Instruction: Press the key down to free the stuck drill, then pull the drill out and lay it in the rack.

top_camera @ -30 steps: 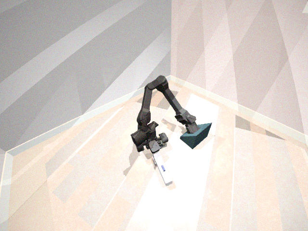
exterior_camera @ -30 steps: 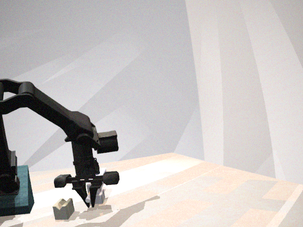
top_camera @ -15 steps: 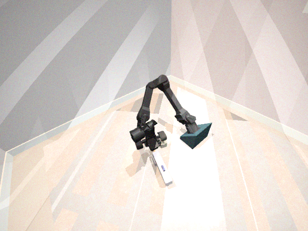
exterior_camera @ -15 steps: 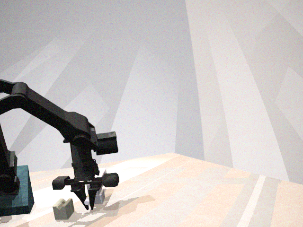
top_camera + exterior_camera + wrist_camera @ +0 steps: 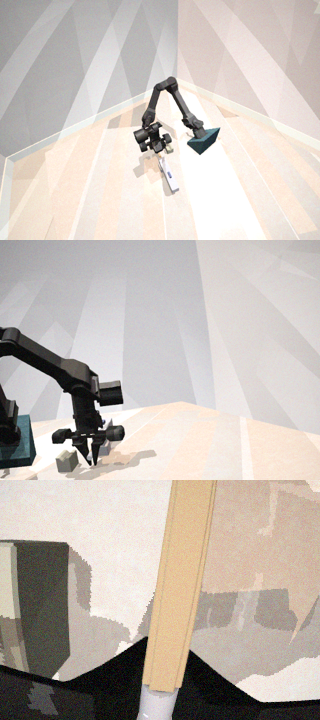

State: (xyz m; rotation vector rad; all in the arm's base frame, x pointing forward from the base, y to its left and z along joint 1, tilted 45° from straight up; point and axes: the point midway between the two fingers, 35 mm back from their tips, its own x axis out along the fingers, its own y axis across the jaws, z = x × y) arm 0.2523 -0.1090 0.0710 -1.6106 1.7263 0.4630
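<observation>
The drill is 4 cm to the left of my gripper tip, 4 cm above it and 1 cm ahead of it. The rest, counted from my gripper tip: v-shaped rack: 7 cm behind, 3 cm to the left, 1 cm above; bluish key: 20 cm to the left, 5 cm ahead, 4 cm above; housing block: 17 cm to the left, 5 cm ahead, 4 cm above.
</observation>
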